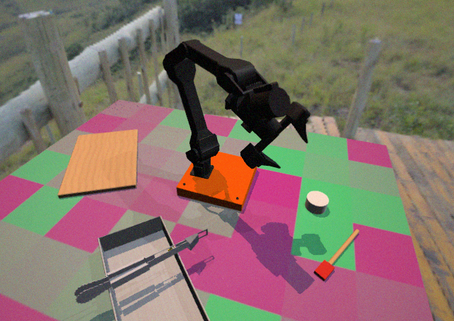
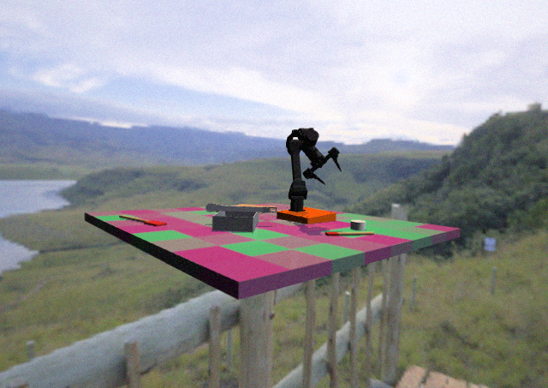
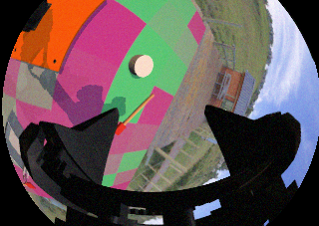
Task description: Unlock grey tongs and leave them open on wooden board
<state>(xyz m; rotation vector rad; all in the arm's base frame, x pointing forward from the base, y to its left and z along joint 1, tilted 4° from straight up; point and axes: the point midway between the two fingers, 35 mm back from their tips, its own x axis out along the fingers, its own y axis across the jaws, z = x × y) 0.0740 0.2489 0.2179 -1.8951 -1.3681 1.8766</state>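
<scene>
My gripper tip is now 320 mm short of the roasting tin, 260 mm to the left of it and 190 mm above it. Also, from my gripper tip: wooden board (660 mm to the right, 210 mm below, 70 mm behind); red-tipped tool (630 mm ahead, 510 mm to the right, 210 mm below); white cylinder (200 mm below, 100 mm to the left, 60 mm behind).
</scene>
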